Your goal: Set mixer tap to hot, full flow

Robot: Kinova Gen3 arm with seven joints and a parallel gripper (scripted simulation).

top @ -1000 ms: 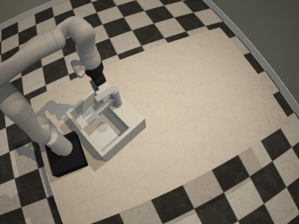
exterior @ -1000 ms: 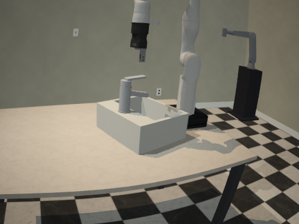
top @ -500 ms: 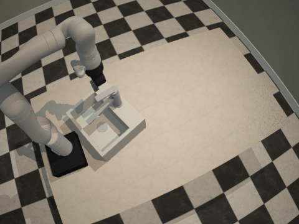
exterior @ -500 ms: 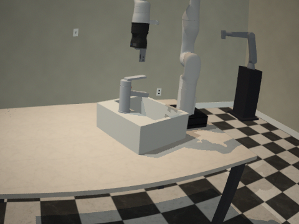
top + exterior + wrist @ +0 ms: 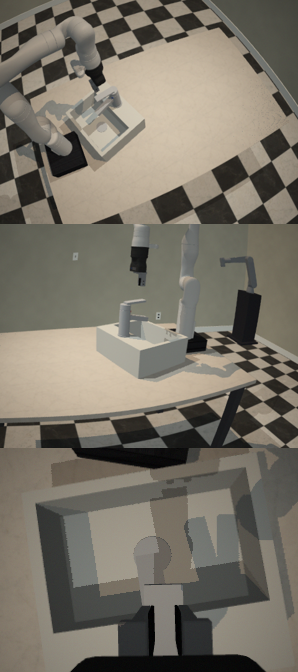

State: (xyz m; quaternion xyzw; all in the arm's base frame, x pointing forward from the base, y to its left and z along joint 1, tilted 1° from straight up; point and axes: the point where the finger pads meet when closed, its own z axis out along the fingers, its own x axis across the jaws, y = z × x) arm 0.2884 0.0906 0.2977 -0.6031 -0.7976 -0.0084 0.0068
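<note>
Now: hand 20 mm short of the lever, 10 mm to the right of it and 90 mm above it. Also, from my hand: white sink basin (40 mm behind, 30 mm to the right, 320 mm below).
</note>
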